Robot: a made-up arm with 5 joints. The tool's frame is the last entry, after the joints.
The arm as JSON. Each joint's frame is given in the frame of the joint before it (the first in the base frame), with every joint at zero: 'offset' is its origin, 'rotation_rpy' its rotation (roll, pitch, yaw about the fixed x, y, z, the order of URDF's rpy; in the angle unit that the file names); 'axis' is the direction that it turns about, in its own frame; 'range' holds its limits. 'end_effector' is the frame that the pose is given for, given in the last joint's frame.
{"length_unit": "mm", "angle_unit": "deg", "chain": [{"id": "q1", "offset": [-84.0, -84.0, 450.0], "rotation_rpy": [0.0, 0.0, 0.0], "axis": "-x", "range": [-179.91, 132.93]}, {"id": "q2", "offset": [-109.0, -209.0, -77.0], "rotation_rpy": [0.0, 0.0, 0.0], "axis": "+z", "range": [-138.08, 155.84]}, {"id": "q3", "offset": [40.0, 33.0, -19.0], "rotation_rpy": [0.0, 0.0, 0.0], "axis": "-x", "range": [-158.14, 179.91]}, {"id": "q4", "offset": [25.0, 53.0, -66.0], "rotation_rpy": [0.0, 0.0, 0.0], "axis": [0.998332, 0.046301, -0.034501], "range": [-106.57, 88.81]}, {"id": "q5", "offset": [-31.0, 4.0, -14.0], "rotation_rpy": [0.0, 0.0, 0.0], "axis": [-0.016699, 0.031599, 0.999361], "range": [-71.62, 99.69]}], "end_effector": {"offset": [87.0, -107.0, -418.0], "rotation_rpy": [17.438, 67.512, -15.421]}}
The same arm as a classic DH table. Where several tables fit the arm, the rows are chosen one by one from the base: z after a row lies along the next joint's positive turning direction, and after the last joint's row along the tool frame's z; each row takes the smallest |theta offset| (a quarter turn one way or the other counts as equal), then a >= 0, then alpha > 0; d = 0 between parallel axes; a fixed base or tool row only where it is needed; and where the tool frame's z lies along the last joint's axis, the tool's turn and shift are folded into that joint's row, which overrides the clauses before.
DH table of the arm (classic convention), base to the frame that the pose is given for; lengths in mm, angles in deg. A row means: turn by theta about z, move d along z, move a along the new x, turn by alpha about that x. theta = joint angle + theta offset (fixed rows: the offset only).
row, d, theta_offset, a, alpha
base (fixed), 450, -90, 84, 90
q1, 193, 0, 209, -90
q2, -96, 0, -33, 90
q3, 1351.6, -53.31, 21.3, 176.69
q4, 1387.9, -55.21, -5.9, 92.85
q5, -479.8, -37.29, 31.8, -70.41
tool (fixed), 126.3, 98.09, 0, 0
Joint limits (deg, base to tool): -179.91..132.93 -138.08..155.84 -158.14..179.91 -106.57..88.81 -71.62..99.69

